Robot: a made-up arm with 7 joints.
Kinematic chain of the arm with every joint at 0, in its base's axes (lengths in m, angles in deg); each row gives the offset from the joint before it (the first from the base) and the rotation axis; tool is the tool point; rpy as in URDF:
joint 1: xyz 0 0 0.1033 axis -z
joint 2: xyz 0 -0.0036 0.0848 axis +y
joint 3: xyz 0 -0.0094 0.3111 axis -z
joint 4: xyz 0 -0.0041 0.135 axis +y
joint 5: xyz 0 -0.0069 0.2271 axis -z
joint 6: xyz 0 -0.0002 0.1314 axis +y
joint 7: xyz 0 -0.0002 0.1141 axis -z
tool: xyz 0 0 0 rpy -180 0 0
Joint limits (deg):
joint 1: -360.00..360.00
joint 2: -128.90..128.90
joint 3: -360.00..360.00
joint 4: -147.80..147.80
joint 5: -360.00..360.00
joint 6: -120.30..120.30
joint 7: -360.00..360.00
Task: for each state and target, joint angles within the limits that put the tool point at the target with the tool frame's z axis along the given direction. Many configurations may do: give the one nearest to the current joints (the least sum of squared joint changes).
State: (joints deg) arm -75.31 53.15 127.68 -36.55 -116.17 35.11 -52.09
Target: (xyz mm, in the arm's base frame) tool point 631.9 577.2 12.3 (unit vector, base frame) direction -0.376 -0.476 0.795
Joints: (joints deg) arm -35.22 91.78 126.44 -19.08 -125.19 39.75 -52.09
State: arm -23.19 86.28 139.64 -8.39 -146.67 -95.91 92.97
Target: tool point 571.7 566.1 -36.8 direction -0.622 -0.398 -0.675
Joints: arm -38.39 104.68 139.01 -25.78 -149.78 -79.10 92.97
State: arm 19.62 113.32 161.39 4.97 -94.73 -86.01 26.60
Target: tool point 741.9 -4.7 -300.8 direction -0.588 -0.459 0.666
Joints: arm 3.93 112.63 184.16 -19.64 -80.88 -32.19 26.60
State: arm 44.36 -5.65 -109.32 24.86 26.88 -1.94 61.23
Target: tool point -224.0 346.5 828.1 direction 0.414 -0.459 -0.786
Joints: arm 15.79 -1.65 -135.28 71.94 11.54 -36.25 61.23
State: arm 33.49 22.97 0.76 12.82 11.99 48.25 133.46
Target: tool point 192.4 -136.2 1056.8 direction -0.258 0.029 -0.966
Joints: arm 22.36 25.33 -14.23 -24.77 -23.81 16.59 133.46
